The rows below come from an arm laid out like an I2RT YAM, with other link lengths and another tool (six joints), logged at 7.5 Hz.
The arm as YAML. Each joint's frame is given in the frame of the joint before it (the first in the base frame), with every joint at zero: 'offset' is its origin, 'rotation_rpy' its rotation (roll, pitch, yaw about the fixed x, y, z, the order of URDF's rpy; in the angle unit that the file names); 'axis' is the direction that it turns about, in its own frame. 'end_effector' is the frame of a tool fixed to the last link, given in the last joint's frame.
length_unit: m
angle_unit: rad
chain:
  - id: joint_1
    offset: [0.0, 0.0, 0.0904]
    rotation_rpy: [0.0, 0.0, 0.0]
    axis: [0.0, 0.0, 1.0]
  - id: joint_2
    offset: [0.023, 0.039, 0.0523]
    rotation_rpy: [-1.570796, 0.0, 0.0]
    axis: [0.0, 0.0, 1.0]
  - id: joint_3
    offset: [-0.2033, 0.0, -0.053]
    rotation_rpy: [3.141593, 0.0, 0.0]
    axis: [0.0, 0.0, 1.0]
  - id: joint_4
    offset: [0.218, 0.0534, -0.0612]
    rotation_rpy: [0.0, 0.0, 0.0]
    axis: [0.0, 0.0, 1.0]
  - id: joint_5
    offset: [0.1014, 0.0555, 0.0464]
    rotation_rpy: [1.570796, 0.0, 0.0]
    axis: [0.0, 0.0, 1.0]
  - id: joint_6
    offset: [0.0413, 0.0, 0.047]
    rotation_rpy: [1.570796, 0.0, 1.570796]
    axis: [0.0, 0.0, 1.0]
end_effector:
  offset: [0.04, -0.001, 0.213]
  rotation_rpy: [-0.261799, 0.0, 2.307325]
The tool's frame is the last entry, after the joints.
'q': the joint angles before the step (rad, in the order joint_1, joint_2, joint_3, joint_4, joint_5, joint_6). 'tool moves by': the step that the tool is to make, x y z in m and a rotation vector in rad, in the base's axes. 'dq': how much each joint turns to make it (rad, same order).
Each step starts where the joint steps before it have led.
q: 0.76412, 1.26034, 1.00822, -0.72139, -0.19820, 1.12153
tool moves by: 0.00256, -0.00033, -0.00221, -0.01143, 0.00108, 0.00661
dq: -0.00404, 0.02444, 0.01667, -0.00352, 0.00030, -0.01330
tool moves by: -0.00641, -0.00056, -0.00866, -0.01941, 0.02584, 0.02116
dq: 0.00348, 0.03106, 0.00918, -0.01288, -0.01271, -0.01313
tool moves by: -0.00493, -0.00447, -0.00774, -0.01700, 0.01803, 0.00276
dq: -0.00054, 0.00799, -0.01066, -0.00672, -0.00185, -0.00280
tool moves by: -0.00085, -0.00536, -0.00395, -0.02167, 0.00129, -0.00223
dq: 0.00167, 0.00437, -0.00103, -0.01133, 0.01476, -0.00399
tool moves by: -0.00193, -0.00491, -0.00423, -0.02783, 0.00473, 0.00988
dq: 0.00362, 0.01597, 0.01134, -0.02070, 0.01176, -0.01374
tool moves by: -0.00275, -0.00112, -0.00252, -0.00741, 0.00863, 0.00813
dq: 0.00096, 0.00693, 0.00157, -0.00715, -0.00389, -0.00616
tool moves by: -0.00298, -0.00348, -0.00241, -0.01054, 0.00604, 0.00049
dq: 0.00137, -0.00328, -0.00585, -0.00924, 0.00340, -0.00074
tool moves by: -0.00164, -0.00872, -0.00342, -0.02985, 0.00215, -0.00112
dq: -0.00067, 0.00128, 0.00130, -0.02382, 0.01816, -0.00835
